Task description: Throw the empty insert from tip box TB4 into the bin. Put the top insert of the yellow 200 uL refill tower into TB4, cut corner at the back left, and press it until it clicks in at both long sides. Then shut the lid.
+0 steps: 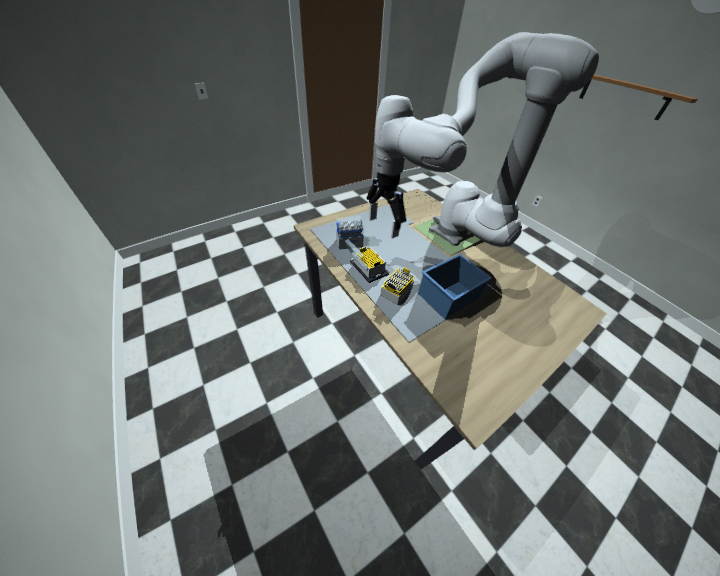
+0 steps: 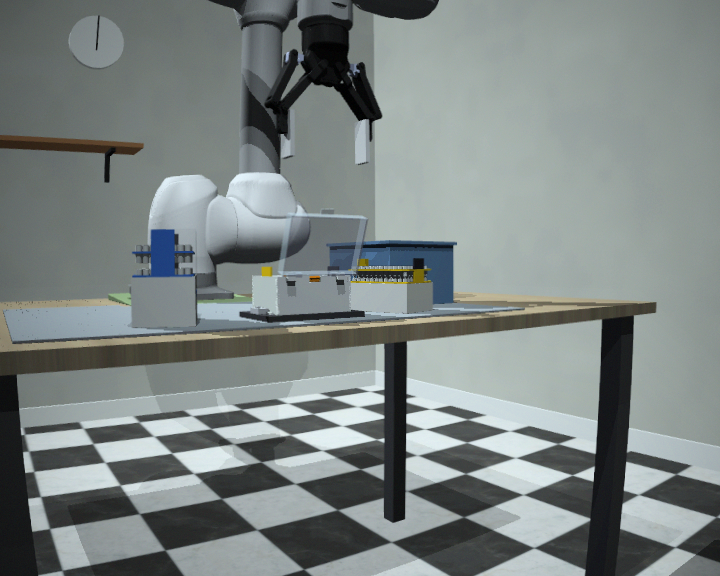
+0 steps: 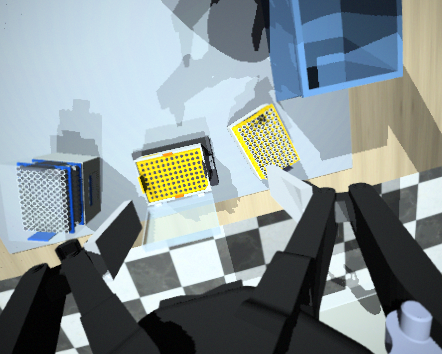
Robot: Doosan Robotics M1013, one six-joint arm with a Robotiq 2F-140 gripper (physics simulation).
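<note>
Tip box TB4 (image 1: pixel 365 269) (image 2: pixel 300 298) is white and stands on a dark base. A yellow insert (image 1: pixel 371 257) (image 3: pixel 172 175) with empty holes sits in it. Its clear lid (image 2: pixel 324 240) (image 3: pixel 182 227) stands open on the side toward the table edge. The yellow refill tower (image 1: pixel 394 293) (image 2: pixel 393 297) (image 3: pixel 266 142) stands beside TB4, turned at an angle, with tips in its top insert. The blue bin (image 1: pixel 437 295) (image 2: pixel 425 267) (image 3: pixel 285 60) stands beyond the tower. My gripper (image 1: pixel 384 225) (image 2: pixel 324 158) (image 3: pixel 203 197) is open and empty, high above the table.
A blue refill tower (image 1: pixel 350 230) (image 2: pixel 163 300) (image 3: pixel 44 200) with tips stands on TB4's other side. The boxes stand on a grey-blue mat (image 1: pixel 414 327) (image 2: pixel 72 321) near the edge of the wooden table (image 1: pixel 516 360) (image 2: pixel 510 318). The arm's base stands on a green plate (image 1: pixel 451 244).
</note>
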